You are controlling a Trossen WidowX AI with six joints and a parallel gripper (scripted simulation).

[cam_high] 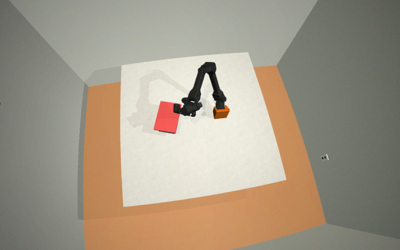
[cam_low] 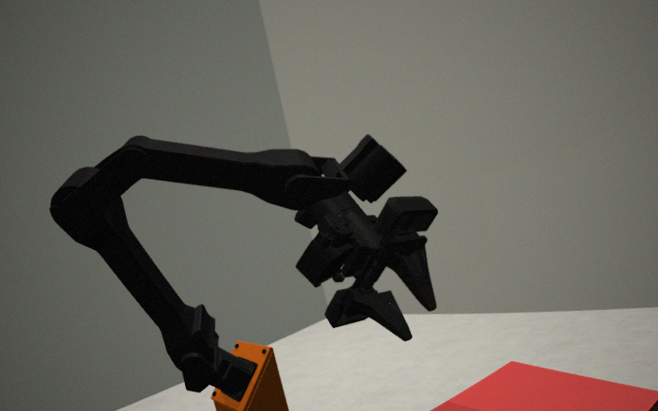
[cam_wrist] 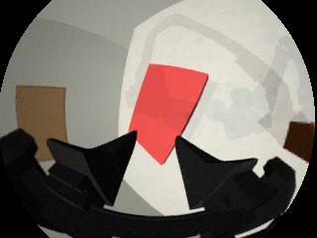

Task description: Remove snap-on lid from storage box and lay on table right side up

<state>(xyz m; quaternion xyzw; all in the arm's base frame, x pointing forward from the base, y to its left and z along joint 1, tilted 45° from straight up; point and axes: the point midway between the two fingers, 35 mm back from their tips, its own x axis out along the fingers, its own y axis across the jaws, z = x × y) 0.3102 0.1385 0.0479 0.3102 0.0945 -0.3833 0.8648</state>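
My gripper tip is now 100 mm above the red lid, 80 mm short of it and 20 mm to the left of it. Round my gripper tip: storage box 150 mm below, 80 mm ahead, 20 mm to the right.
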